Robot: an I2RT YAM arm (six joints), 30 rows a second.
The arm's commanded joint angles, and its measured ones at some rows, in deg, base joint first. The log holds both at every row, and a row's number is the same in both.
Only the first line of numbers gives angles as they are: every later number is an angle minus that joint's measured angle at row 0.
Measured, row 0: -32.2, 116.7, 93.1, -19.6, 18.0, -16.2
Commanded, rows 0 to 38: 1.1, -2.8, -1.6, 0.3, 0.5, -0.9; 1.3, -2.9, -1.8, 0.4, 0.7, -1.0; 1.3, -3.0, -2.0, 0.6, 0.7, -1.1; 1.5, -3.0, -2.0, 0.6, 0.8, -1.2; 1.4, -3.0, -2.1, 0.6, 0.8, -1.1; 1.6, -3.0, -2.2, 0.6, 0.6, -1.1; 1.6, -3.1, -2.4, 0.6, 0.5, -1.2; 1.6, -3.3, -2.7, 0.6, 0.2, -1.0; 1.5, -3.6, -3.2, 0.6, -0.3, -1.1; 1.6, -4.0, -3.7, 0.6, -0.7, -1.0; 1.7, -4.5, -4.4, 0.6, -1.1, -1.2; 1.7, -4.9, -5.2, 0.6, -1.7, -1.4; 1.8, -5.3, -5.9, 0.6, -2.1, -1.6; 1.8, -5.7, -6.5, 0.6, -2.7, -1.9; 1.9, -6.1, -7.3, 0.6, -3.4, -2.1; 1.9, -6.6, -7.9, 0.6, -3.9, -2.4; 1.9, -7.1, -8.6, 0.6, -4.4, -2.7; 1.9, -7.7, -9.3, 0.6, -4.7, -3.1; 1.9, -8.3, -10.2, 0.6, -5.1, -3.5; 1.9, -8.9, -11.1, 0.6, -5.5, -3.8; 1.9, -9.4, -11.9, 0.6, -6.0, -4.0; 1.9, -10.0, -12.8, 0.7, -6.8, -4.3; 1.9, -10.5, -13.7, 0.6, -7.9, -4.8; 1.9, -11.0, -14.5, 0.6, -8.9, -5.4; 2.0, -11.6, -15.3, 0.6, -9.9, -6.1; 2.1, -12.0, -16.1, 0.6, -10.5, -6.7; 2.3, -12.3, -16.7, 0.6, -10.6, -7.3; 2.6, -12.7, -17.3, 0.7, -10.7, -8.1; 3.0, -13.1, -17.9, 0.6, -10.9, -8.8; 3.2, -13.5, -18.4, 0.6, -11.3, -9.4; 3.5, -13.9, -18.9, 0.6, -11.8, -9.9; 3.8, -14.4, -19.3, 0.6, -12.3, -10.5; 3.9, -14.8, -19.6, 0.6, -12.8, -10.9; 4.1, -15.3, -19.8, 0.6, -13.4, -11.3; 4.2, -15.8, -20.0, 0.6, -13.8, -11.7; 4.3, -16.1, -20.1, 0.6, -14.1, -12.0; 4.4, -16.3, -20.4, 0.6, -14.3, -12.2; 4.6, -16.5, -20.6, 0.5, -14.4, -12.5; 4.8, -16.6, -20.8, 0.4, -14.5, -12.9
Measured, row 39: 4.3, -14.6, -19.5, 0.7, -12.7, -11.1
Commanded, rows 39 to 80: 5.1, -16.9, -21.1, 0.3, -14.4, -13.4; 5.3, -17.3, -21.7, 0.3, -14.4, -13.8; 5.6, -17.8, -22.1, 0.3, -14.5, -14.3; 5.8, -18.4, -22.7, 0.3, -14.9, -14.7; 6.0, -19.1, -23.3, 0.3, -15.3, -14.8; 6.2, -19.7, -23.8, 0.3, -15.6, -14.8; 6.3, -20.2, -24.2, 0.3, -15.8, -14.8; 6.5, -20.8, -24.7, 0.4, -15.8, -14.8; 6.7, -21.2, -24.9, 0.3, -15.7, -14.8; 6.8, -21.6, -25.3, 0.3, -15.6, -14.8; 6.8, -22.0, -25.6, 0.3, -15.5, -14.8; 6.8, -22.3, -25.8, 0.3, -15.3, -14.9; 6.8, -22.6, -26.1, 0.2, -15.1, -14.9; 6.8, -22.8, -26.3, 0.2, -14.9, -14.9; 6.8, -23.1, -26.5, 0.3, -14.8, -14.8; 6.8, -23.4, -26.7, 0.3, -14.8, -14.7; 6.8, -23.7, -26.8, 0.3, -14.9, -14.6; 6.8, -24.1, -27.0, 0.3, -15.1, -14.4; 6.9, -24.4, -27.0, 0.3, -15.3, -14.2; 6.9, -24.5, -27.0, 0.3, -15.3, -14.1; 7.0, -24.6, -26.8, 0.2, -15.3, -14.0; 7.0, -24.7, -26.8, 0.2, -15.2, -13.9; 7.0, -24.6, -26.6, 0.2, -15.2, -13.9; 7.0, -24.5, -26.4, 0.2, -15.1, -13.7; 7.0, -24.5, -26.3, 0.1, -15.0, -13.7; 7.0, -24.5, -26.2, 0.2, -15.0, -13.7; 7.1, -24.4, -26.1, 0.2, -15.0, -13.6; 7.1, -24.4, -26.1, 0.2, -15.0, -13.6; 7.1, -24.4, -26.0, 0.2, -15.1, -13.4; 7.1, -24.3, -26.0, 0.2, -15.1, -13.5; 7.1, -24.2, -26.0, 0.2, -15.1, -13.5; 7.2, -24.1, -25.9, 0.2, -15.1, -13.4; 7.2, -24.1, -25.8, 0.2, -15.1, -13.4; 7.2, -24.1, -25.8, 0.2, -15.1, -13.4; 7.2, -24.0, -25.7, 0.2, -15.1, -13.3; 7.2, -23.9, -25.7, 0.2, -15.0, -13.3; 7.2, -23.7, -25.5, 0.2, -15.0, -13.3; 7.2, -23.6, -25.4, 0.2, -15.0, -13.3; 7.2, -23.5, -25.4, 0.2, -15.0, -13.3; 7.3, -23.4, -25.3, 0.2, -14.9, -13.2; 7.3, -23.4, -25.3, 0.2, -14.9, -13.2; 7.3, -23.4, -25.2, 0.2, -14.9, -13.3
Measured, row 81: 6.8, -23.4, -26.0, 0.7, -14.6, -14.3
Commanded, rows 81 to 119: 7.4, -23.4, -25.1, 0.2, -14.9, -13.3; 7.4, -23.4, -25.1, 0.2, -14.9, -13.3; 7.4, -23.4, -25.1, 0.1, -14.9, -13.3; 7.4, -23.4, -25.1, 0.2, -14.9, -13.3; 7.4, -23.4, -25.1, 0.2, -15.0, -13.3; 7.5, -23.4, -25.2, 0.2, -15.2, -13.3; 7.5, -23.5, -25.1, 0.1, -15.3, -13.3; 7.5, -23.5, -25.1, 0.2, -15.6, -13.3; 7.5, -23.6, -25.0, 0.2, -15.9, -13.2; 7.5, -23.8, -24.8, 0.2, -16.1, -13.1; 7.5, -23.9, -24.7, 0.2, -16.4, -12.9; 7.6, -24.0, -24.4, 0.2, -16.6, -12.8; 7.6, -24.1, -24.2, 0.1, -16.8, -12.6; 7.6, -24.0, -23.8, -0.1, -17.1, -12.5; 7.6, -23.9, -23.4, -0.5, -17.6, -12.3; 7.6, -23.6, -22.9, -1.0, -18.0, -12.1; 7.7, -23.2, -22.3, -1.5, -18.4, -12.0; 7.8, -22.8, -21.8, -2.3, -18.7, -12.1; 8.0, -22.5, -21.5, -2.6, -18.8, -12.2; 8.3, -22.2, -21.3, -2.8, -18.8, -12.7; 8.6, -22.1, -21.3, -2.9, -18.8, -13.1; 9.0, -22.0, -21.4, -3.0, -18.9, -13.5; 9.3, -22.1, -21.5, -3.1, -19.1, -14.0; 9.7, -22.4, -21.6, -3.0, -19.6, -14.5; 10.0, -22.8, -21.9, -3.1, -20.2, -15.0; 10.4, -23.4, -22.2, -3.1, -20.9, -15.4; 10.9, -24.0, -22.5, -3.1, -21.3, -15.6; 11.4, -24.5, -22.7, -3.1, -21.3, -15.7; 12.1, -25.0, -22.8, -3.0, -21.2, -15.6; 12.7, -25.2, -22.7, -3.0, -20.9, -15.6; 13.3, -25.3, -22.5, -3.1, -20.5, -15.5; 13.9, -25.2, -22.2, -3.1, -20.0, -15.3; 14.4, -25.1, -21.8, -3.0, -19.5, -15.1; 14.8, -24.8, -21.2, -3.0, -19.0, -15.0; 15.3, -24.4, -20.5, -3.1, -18.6, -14.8; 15.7, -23.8, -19.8, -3.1, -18.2, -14.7; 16.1, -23.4, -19.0, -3.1, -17.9, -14.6; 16.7, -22.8, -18.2, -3.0, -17.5, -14.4; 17.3, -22.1, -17.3, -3.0, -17.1, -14.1
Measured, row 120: 16.1, -23.4, -20.0, -2.5, -18.6, -14.9
